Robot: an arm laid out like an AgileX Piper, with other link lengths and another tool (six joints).
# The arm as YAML. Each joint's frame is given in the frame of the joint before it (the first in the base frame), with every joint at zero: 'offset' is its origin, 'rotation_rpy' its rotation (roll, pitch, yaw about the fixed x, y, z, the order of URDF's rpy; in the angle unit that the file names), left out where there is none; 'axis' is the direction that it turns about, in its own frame. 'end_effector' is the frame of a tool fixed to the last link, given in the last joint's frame.
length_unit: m
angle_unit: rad
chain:
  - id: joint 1
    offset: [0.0, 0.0, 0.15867]
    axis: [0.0, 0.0, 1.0]
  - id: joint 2
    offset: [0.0, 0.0, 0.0]
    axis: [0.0, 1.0, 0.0]
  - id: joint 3
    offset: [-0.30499, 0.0, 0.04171]
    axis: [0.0, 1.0, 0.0]
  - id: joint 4
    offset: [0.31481, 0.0, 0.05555]
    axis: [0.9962, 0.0, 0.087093]
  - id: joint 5
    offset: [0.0, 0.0, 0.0]
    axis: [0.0, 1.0, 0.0]
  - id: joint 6
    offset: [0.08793, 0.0, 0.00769]
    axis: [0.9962, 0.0, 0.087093]
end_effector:
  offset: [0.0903, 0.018, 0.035]
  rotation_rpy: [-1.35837, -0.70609, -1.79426]
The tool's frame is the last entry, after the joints.
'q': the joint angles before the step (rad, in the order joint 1, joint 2, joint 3, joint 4, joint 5, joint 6). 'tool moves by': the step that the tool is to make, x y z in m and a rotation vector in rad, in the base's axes. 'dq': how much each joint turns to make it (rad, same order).
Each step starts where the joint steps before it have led.
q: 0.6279 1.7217 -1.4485 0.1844 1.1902 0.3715
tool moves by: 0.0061 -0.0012 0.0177 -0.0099 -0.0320 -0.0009
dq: 0.0000 -0.0013 -0.0523 -0.0304 0.0322 0.0115
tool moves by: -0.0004 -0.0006 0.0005 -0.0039 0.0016 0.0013
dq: 0.0001 -0.0002 -0.0023 -0.0024 0.0062 0.0000
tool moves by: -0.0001 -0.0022 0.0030 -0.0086 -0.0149 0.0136
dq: -0.0001 -0.0075 0.0002 -0.0132 0.0020 -0.0121
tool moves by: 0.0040 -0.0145 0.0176 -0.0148 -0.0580 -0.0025
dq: -0.0158 -0.0399 -0.0002 -0.0439 0.0025 -0.0089
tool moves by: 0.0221 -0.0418 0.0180 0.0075 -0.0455 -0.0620
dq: -0.1017 -0.0387 -0.0002 -0.0067 -0.0001 -0.0410
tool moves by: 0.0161 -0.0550 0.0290 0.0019 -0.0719 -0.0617
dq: -0.1258 -0.0649 0.0001 -0.0080 0.0044 -0.0673
